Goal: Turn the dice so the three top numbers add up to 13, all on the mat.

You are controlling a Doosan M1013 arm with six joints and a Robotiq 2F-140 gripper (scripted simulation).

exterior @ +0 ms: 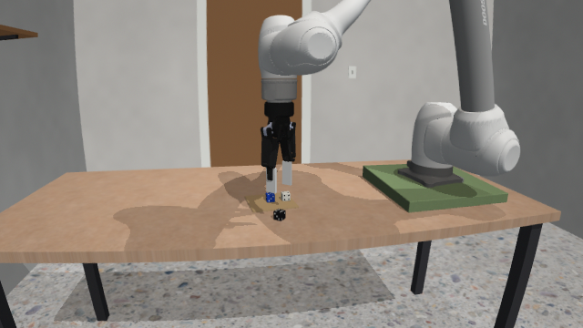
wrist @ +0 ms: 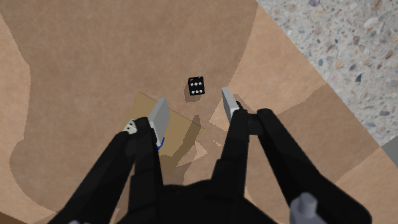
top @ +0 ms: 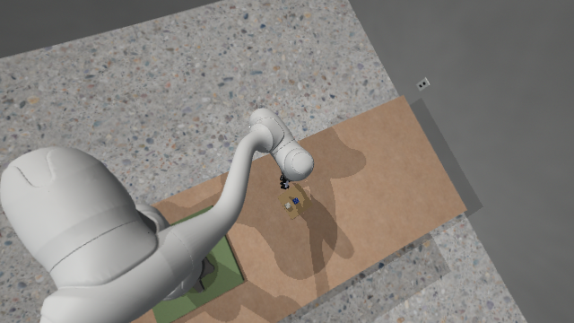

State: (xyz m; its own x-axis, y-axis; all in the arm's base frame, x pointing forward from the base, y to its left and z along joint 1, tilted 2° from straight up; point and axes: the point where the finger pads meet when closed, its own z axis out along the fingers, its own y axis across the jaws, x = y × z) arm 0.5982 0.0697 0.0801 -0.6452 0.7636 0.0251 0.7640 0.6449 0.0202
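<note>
My hand is 110 mm above the black die. Round my hand: white die: 130 mm to the right, 100 mm below, 60 mm behind; blue die: 140 mm to the right, 100 mm below, 10 mm behind; tan mat: 140 mm to the right, 120 mm below, 10 mm behind.
</note>
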